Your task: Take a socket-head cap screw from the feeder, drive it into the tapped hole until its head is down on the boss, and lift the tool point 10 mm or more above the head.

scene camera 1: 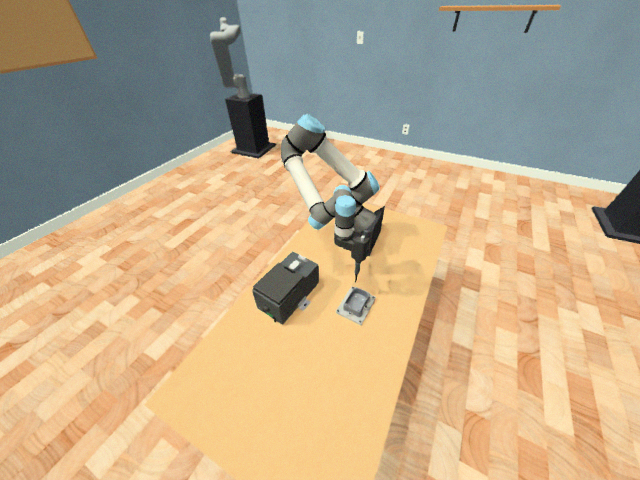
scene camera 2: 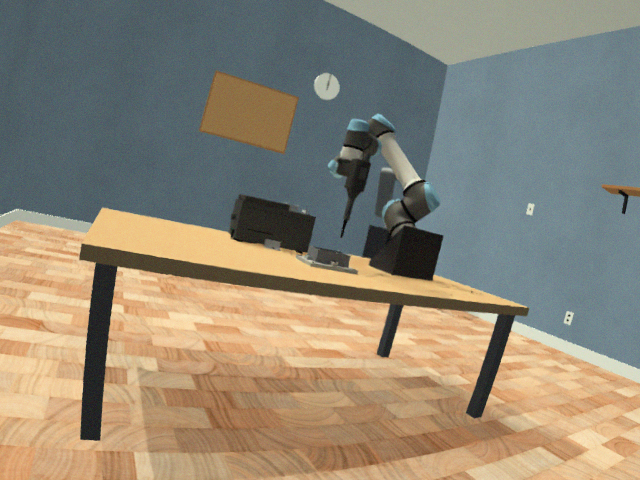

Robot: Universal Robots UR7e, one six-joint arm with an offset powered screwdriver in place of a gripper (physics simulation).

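Note:
The black screw feeder (scene camera 1: 285, 287) (scene camera 2: 272, 223) stands on the table (scene camera 1: 268, 392) (scene camera 2: 170, 242). The grey housing with the boss (scene camera 1: 356, 302) (scene camera 2: 328, 256) lies on the table beside it, on a light flat base. My screwdriver (scene camera 1: 356, 280) (scene camera 2: 341, 236) points down, its tip in the air above the far side of the housing in scene camera 1 and clear of it in scene camera 2. The tool has no fingers. Whether a screw is on the tip is too small to tell. The tapped hole and any screw in it cannot be made out.
The arm's black base block (scene camera 2: 413, 253) stands on the table behind the housing. A small grey bracket (scene camera 1: 304, 304) (scene camera 2: 272, 243) sits at the feeder's side, facing the housing. Another grey arm on a black pedestal (scene camera 1: 249, 124) stands on the floor away from the table.

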